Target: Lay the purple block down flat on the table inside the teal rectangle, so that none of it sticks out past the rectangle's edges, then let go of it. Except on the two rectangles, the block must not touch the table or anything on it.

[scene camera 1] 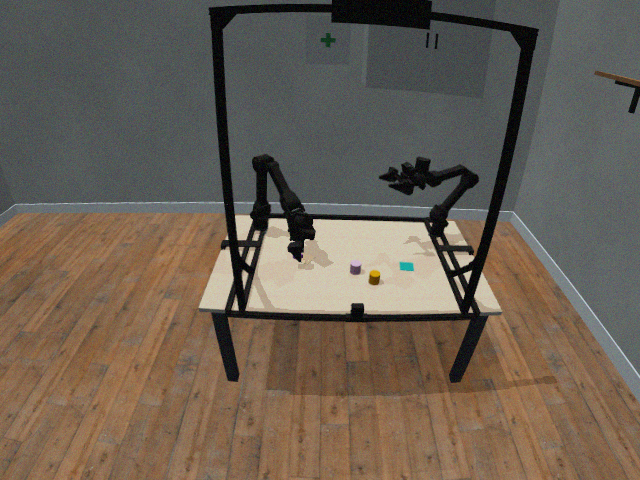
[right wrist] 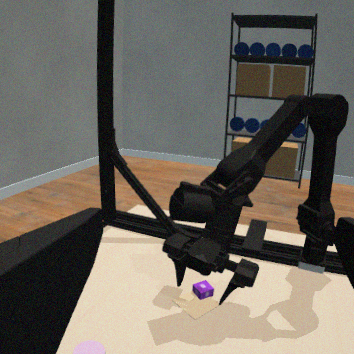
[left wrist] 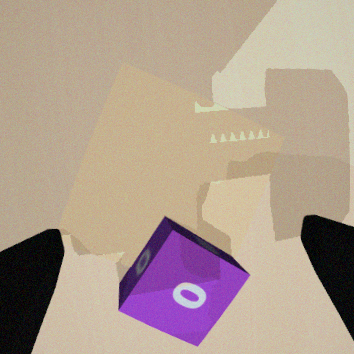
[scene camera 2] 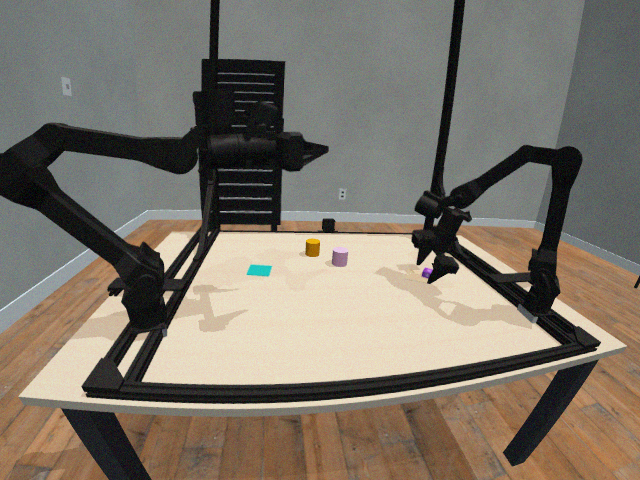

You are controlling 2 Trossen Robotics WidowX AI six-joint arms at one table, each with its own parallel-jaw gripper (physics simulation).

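Where they show: left gripper, fingertip midpoint: [scene camera 1: 301, 257] [right wrist: 198, 294] [left wrist: 183, 235] [scene camera 2: 423, 273]; right gripper, fingertip midpoint: [scene camera 1: 383, 181] [right wrist: 222, 225] [scene camera 2: 316, 147]; left arm's base, link origin: [scene camera 1: 260, 227] [right wrist: 312, 257] [scene camera 2: 536, 309]; right arm's base, link origin: [scene camera 1: 436, 233] [scene camera 2: 148, 321].
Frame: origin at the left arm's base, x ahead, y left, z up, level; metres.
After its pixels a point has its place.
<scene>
The purple block [scene camera 2: 427, 272] @(x 0.232, y -0.198, z 0.000 m) [left wrist: 185, 320] @(x 0.212, y -0.209, z 0.000 m) [right wrist: 203, 289] @(x 0.233, y -0.204, z 0.000 m) lies at one edge of a pale tan rectangle [left wrist: 125, 150] @(x 0.269, y -0.192, z -0.018 m) [right wrist: 196, 312] @(x 0.282, y -0.196, z -0.018 m); in scene camera 1 it is mostly hidden by the left fingers. My left gripper [scene camera 2: 424, 273] @(x 0.239, y -0.211, z -0.012 m) [left wrist: 183, 235] @(x 0.239, y -0.211, z -0.012 m) [right wrist: 198, 294] @(x 0.239, y -0.211, z -0.012 m) is open, with its fingers apart on either side of the block and not gripping it. The teal rectangle [scene camera 1: 406, 266] @(x 0.712, y -0.215, z -0.018 m) [scene camera 2: 259, 270] @(x 0.714, y -0.211, z -0.018 m) lies bare on the table, at the right in scene camera 1. My right gripper [scene camera 1: 385, 181] @(x 0.578, y -0.081, z 0.325 m) [scene camera 2: 324, 149] @(x 0.578, y -0.081, z 0.325 m) is open and empty, high above the table.
A pink cylinder [scene camera 1: 355, 268] @(x 0.482, y -0.302, z 0.015 m) [scene camera 2: 339, 257] @(x 0.487, y -0.257, z 0.012 m) [right wrist: 89, 347] @(x 0.476, y -0.283, z 0.026 m) and an orange cylinder [scene camera 1: 374, 277] @(x 0.561, y -0.363, z 0.022 m) [scene camera 2: 312, 248] @(x 0.565, y -0.318, z 0.010 m) stand on the table between the two rectangles. Black frame rails run along the table's edges, and tall posts rise from them.
</scene>
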